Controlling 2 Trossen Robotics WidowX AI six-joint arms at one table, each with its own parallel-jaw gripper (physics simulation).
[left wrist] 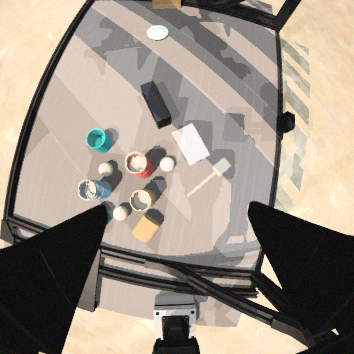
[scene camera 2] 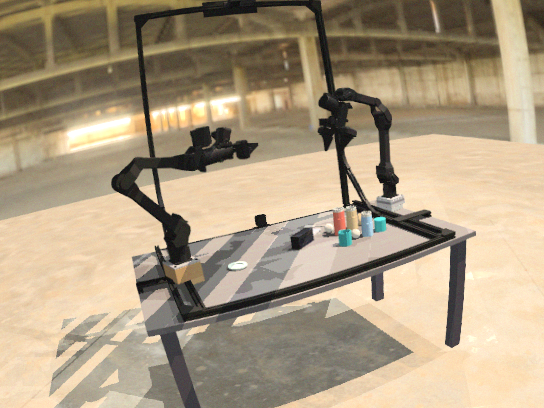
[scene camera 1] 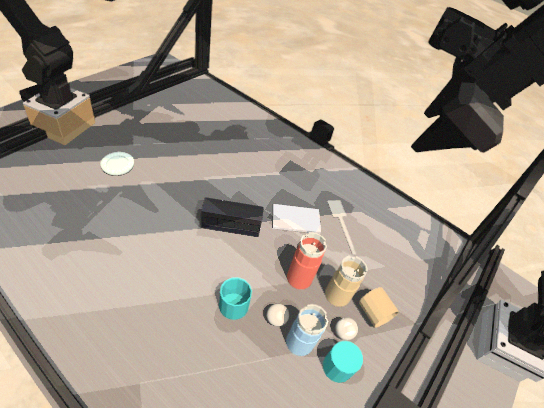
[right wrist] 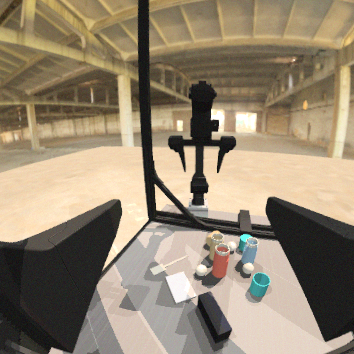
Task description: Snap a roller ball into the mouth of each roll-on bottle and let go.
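A tan block (scene camera 1: 376, 304) is sitting on the table. My left gripper (scene camera 1: 420, 131) is open, and it holds nothing. My right gripper (scene camera 2: 250, 144) is open as well, with nothing held in my right gripper.
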